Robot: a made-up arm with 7 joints. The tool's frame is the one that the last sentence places.
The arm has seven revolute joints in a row. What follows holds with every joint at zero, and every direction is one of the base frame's. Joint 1 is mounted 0.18 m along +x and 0.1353 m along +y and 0.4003 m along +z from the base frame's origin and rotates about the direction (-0.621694, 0.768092, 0.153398). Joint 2 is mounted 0.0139 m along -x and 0.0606 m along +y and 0.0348 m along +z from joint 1 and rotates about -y. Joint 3 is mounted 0.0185 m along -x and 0.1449 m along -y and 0.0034 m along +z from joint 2 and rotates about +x. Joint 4 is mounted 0.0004 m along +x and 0.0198 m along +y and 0.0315 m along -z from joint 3 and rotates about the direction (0.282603, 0.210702, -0.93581). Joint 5 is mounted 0.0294 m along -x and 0.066 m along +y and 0.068 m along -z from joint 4 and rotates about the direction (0.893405, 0.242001, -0.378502). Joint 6 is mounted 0.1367 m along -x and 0.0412 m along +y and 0.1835 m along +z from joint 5 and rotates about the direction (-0.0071, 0.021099, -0.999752). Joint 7 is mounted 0.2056 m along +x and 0.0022 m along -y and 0.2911 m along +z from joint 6 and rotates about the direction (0.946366, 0.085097, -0.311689). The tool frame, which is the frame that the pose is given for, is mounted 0.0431 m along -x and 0.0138 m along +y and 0.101 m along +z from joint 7; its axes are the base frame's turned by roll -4.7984, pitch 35.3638 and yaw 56.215 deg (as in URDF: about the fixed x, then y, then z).
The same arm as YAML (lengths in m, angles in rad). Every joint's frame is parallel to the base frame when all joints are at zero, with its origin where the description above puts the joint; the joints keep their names.
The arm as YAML. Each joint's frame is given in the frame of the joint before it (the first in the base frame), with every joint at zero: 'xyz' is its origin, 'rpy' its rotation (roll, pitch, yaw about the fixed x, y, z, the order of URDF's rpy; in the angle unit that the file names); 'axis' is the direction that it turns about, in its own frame. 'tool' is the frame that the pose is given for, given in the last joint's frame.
units:
  length: m
  angle: rad
joints:
  - name: joint 1
    type: revolute
    origin:
      xyz: [0.18, 0.1353, 0.4003]
      rpy: [0.0, 0.0, 0.0]
    axis: [-0.621694, 0.768092, 0.153398]
  - name: joint 2
    type: revolute
    origin:
      xyz: [-0.0139, 0.0606, 0.0348]
      rpy: [0.0, 0.0, 0.0]
    axis: [0.0, -1.0, 0.0]
  - name: joint 3
    type: revolute
    origin:
      xyz: [-0.0185, -0.1449, 0.0034]
      rpy: [0.0, 0.0, 0.0]
    axis: [1.0, 0.0, 0.0]
  - name: joint 4
    type: revolute
    origin:
      xyz: [0.0004, 0.0198, -0.0315]
      rpy: [0.0, 0.0, 0.0]
    axis: [0.282603, 0.210702, -0.93581]
  - name: joint 5
    type: revolute
    origin:
      xyz: [-0.0294, 0.066, -0.068]
      rpy: [0.0, 0.0, 0.0]
    axis: [0.893405, 0.242001, -0.378502]
  - name: joint 6
    type: revolute
    origin:
      xyz: [-0.1367, 0.0412, 0.1835]
      rpy: [0.0, 0.0, 0.0]
    axis: [-0.0071, 0.021099, -0.999752]
  - name: joint 7
    type: revolute
    origin:
      xyz: [0.2056, -0.0022, 0.2911]
      rpy: [0.0, 0.0, 0.0]
    axis: [0.946366, 0.085097, -0.311689]
tool:
  origin:
    xyz: [-0.0431, 0.0138, 0.101]
    rpy: [-0.0837, 0.6172, 0.9811]

